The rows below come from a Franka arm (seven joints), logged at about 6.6 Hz.
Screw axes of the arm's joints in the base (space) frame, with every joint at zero. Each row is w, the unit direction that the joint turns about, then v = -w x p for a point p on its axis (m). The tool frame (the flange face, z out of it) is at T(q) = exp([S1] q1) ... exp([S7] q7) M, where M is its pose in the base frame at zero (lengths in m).
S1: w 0 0 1 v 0 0 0
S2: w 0 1 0 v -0.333 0 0
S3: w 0 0 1 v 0 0 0
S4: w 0 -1 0 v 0.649 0 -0.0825
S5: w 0 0 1 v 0 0 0
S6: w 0 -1 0 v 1.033 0 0
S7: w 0 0 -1 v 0 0.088 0
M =
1 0 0 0.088
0 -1 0 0
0 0 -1 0.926
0 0 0 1
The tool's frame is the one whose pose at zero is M.
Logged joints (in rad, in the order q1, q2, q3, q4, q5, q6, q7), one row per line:
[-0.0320 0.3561 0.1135 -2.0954 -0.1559 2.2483 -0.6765]
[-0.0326 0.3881 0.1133 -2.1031 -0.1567 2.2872 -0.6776]
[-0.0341 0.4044 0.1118 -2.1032 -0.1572 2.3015 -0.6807]
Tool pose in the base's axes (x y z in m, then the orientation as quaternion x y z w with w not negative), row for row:
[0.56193 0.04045 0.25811 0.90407 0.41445 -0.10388 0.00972]
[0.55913 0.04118 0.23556 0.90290 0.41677 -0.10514 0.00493]
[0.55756 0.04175 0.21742 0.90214 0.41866 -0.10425 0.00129]
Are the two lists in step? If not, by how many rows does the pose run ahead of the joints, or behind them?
The pose runs 1 row behind the joints: the pose in row i belongs to the joints in row i - 1.
